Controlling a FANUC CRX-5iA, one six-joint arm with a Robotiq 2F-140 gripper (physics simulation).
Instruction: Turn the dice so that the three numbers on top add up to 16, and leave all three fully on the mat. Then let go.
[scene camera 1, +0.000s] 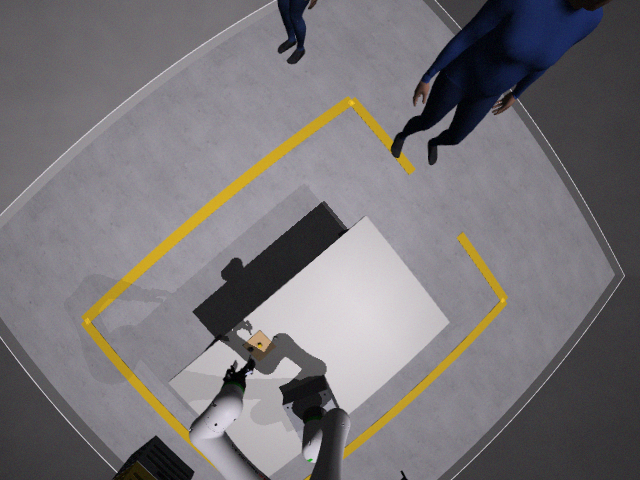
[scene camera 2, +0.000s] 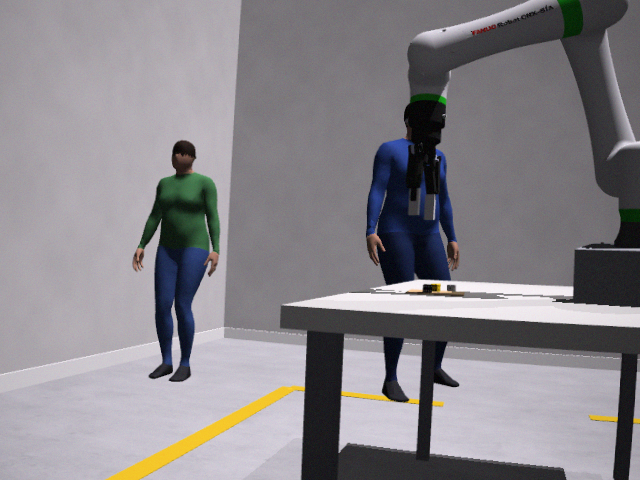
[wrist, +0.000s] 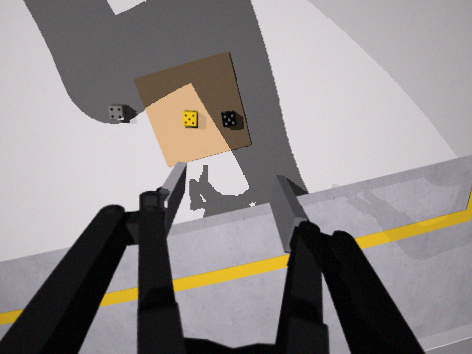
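Observation:
A tan square mat lies on the table. A yellow die sits near the mat's middle with five pips up. A black die sits on the mat near one edge; its top seems to show five. A grey die sits on the table, off the mat and apart from it, with four pips up. My gripper is open and empty, pointing down high above the table. The fingers touch no die.
The white table carries the arm's dark pedestal. A long dark panel lies along one table side. A person in blue and one in green stand on the floor. The arm's shadow crosses the mat.

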